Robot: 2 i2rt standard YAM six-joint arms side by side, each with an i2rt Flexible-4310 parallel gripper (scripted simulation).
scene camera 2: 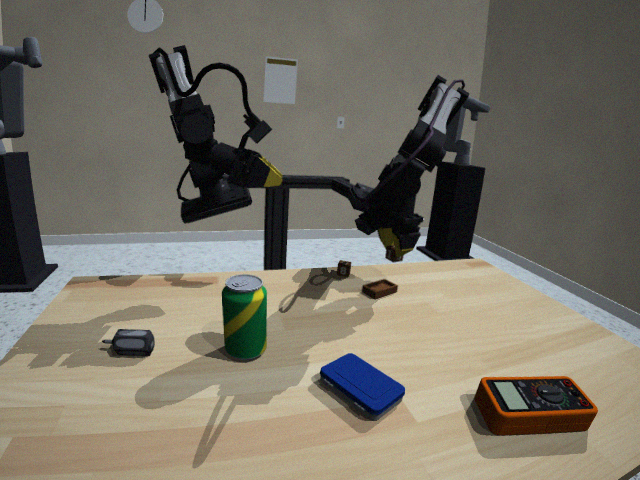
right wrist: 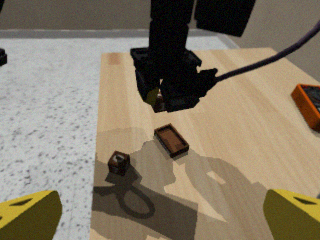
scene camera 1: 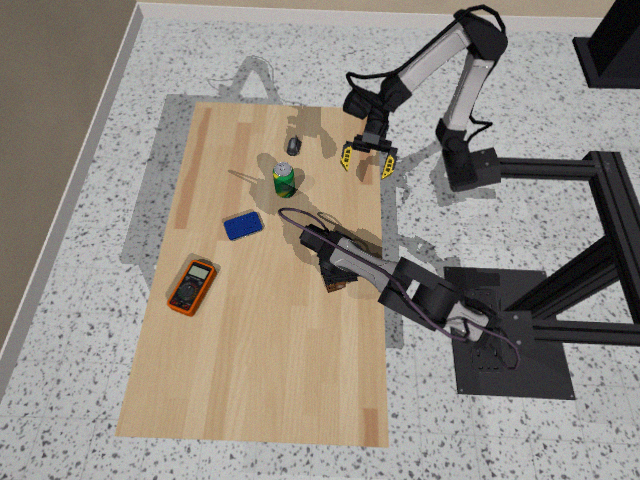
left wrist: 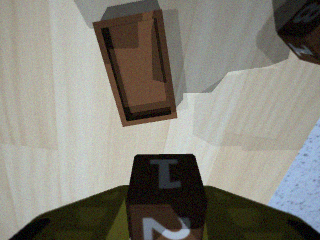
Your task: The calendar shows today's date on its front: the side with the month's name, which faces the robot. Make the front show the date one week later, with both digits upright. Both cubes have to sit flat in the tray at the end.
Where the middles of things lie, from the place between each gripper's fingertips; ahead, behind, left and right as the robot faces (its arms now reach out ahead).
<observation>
The brown tray [left wrist: 134, 49] is 80 mm below my left hand [scene camera 2: 394, 253], 40 mm to the right of it and 20 mm ahead of it. The rest, counted from my left hand: blue case [scene camera 2: 370, 391] (300 mm ahead, 200 mm to the right, 80 mm below); then dark mouse-like object [scene camera 2: 126, 341] (530 mm to the right, 160 mm ahead, 70 mm below).
Right now my right hand [scene camera 2: 281, 180] is 8 cm short of the brown tray, 22 cm to the right of it and 23 cm above it. The rest, counted from my right hand: blue case: 36 cm ahead, 6 cm to the left, 22 cm below; dark mouse-like object: 22 cm ahead, 27 cm to the right, 22 cm below.
</observation>
